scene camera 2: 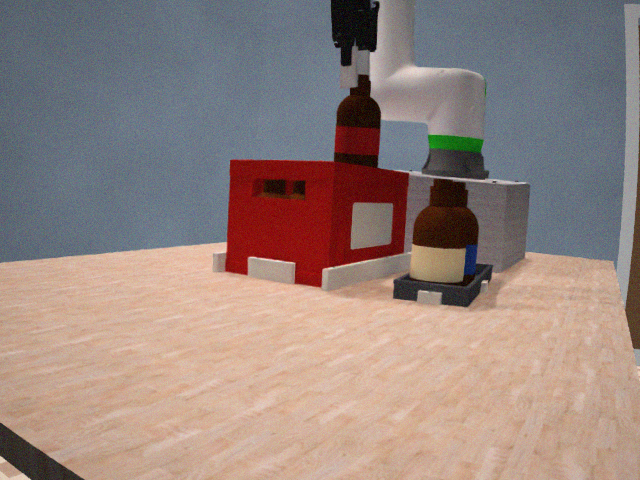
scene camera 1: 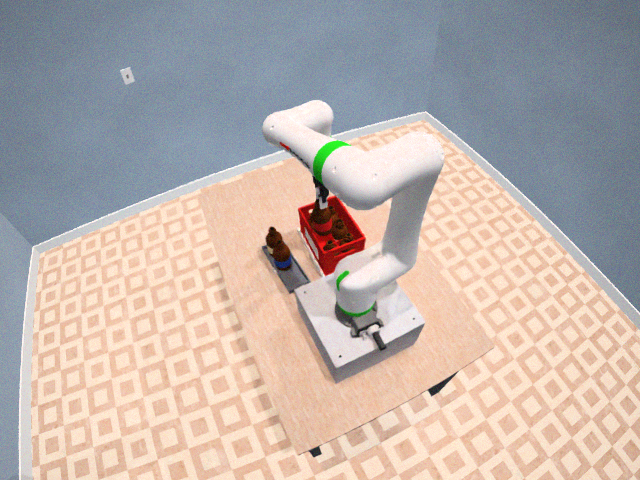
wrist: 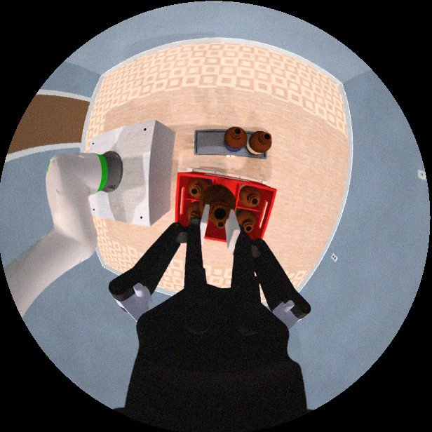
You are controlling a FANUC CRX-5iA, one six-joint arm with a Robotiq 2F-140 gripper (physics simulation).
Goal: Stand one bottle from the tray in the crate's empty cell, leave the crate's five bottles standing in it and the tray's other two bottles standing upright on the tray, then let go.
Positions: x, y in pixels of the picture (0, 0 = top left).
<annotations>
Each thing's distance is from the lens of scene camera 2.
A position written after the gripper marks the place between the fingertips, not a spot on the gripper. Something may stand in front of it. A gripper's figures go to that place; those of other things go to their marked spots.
gripper [scene camera 2: 355, 88]: 92 cm
blue-labelled bottle [scene camera 2: 461, 193]: 81 cm
cream-labelled bottle [scene camera 2: 438, 253]: 71 cm
red-labelled bottle [scene camera 2: 357, 137]: 88 cm
The marked spots on the blue-labelled bottle and the cream-labelled bottle are 13 cm apart.
</annotations>
